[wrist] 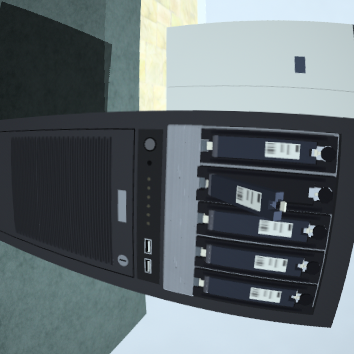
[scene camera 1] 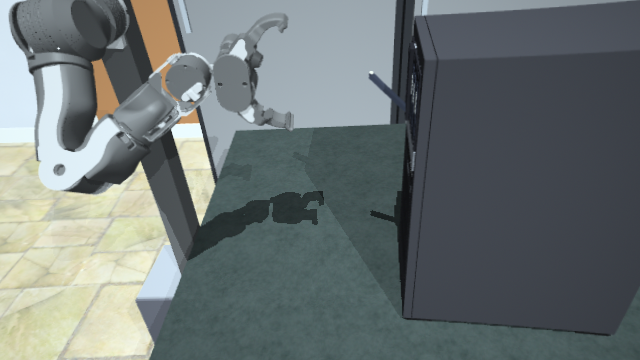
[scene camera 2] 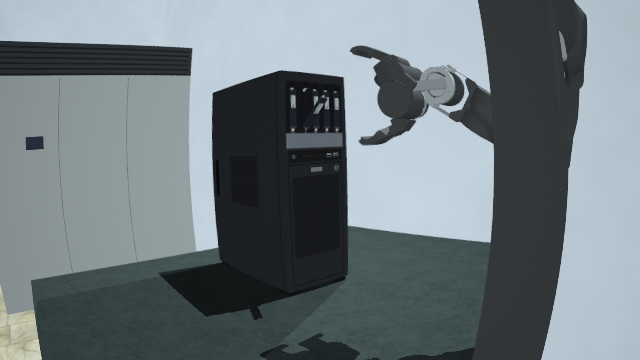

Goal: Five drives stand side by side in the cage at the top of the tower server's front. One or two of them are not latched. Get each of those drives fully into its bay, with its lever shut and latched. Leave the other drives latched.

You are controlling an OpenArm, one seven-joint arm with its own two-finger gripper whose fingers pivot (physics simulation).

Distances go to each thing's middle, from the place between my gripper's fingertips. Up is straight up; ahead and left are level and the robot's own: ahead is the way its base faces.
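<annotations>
There is the drive lever (wrist: 257, 199), 2 cm below my hand, 15 cm ahead of it and 3 cm to the right of it. Going by their middles, of the things named here the drive lever is the nearest to my hand. The tower server (scene camera 1: 514, 214) is 16 cm below my hand, and it is also 34 cm ahead of the hand and 7 cm to the right of it.
</annotations>
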